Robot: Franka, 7 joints.
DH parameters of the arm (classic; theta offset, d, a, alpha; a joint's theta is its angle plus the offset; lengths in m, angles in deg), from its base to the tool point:
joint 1: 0 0.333 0 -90
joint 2: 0 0 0 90
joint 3: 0 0.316 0.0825 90
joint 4: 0 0 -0.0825 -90
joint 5: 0 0.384 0 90
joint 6: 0 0 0.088 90
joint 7: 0 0.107 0 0
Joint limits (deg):
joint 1: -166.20..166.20
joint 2: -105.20..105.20
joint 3: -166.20..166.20
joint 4: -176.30..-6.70
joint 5: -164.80..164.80
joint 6: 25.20..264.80
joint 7: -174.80..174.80
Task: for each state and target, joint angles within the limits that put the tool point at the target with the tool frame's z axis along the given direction. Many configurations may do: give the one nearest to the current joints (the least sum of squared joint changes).
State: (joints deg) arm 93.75 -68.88 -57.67 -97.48 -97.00 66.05 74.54
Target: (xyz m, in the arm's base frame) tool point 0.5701 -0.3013 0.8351 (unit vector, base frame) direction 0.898 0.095 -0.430
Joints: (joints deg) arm 121.70 -65.22 -43.55 -46.95 -91.13 103.62 74.54
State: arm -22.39 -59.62 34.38 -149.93 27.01 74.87 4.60
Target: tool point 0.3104 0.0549 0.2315 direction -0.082 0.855 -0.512
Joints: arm -32.42 -11.60 32.33 -162.95 73.36 109.32 4.60
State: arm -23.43 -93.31 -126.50 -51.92 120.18 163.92 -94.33
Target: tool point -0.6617 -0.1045 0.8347 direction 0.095 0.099 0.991
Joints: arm -21.22 -53.63 -90.78 -42.98 119.73 107.74 -94.33
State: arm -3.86 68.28 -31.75 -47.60 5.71 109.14 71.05
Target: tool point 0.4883 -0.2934 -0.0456 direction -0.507 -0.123 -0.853
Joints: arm -1.79 67.34 -27.53 -97.54 12.06 133.58 71.05
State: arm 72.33 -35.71 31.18 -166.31 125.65 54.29 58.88
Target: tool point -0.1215 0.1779 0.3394 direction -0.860 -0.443 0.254
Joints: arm 60.89 -36.71 26.99 -176.30 77.76 45.87 58.88
